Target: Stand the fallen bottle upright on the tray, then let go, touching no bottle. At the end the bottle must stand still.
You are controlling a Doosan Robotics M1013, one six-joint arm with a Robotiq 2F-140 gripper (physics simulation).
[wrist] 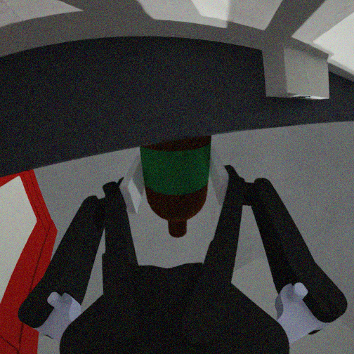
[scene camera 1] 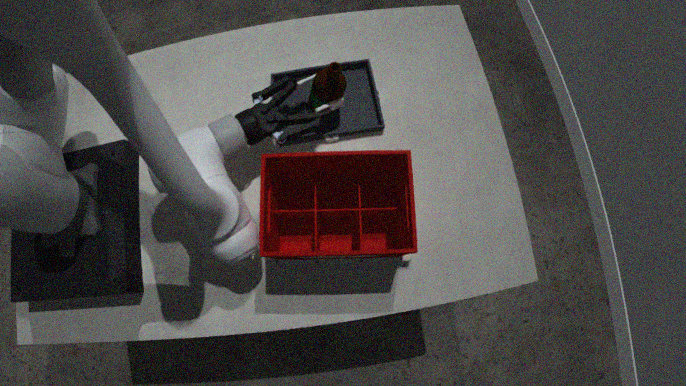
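A brown bottle with a green label stands about upright over the dark tray, neck up in the scene view. The wrist view shows it upside down, neck toward the bottom of the picture. My gripper comes in from the side and is shut on the bottle, one pale finger pad on each side of the label. In the wrist view a dark edge hides the bottle's base, so I cannot tell whether it touches the tray floor.
A red crate with compartments stands close beside the tray, below it in the scene view. The arm reaches in from the left over the pale table. A dark base plate lies at the left.
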